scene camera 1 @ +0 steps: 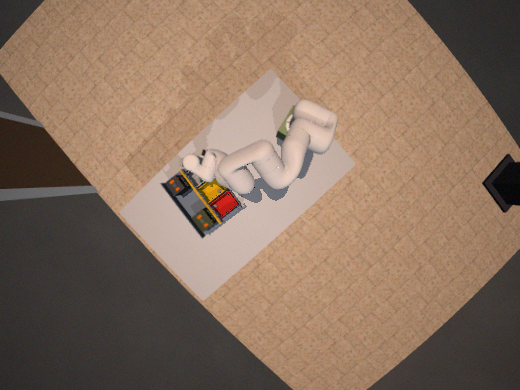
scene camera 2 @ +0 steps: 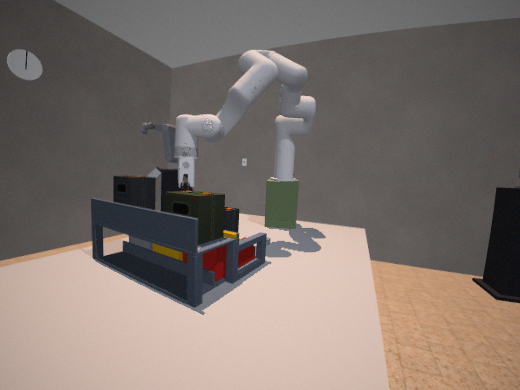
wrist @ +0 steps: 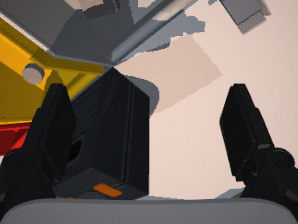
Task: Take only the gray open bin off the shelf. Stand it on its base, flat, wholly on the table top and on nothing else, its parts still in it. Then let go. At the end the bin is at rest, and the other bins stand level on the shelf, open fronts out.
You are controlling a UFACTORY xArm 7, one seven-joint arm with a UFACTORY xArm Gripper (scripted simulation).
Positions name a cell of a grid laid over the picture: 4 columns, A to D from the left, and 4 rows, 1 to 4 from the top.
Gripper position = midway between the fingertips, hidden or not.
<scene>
In view: my gripper (wrist: B2) and a red bin (scene camera 2: B3).
</scene>
